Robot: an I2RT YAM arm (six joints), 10 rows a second.
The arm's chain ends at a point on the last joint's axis. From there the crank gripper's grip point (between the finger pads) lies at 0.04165 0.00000 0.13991 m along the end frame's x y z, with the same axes.
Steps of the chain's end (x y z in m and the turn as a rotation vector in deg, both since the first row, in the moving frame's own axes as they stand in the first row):
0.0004, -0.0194, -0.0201, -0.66, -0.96, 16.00
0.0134, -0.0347, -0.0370, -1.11, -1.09, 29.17
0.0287, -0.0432, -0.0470, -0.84, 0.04, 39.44
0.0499, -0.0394, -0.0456, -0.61, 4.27, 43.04
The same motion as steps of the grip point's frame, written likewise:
-0.0038, -0.0067, -0.0195, -0.66, -0.96, 16.00
0.0049, -0.0125, -0.0365, -1.11, -1.09, 29.17
0.0186, -0.0148, -0.0472, -0.84, 0.04, 39.44
0.0475, -0.0059, -0.0490, -0.61, 4.27, 43.04

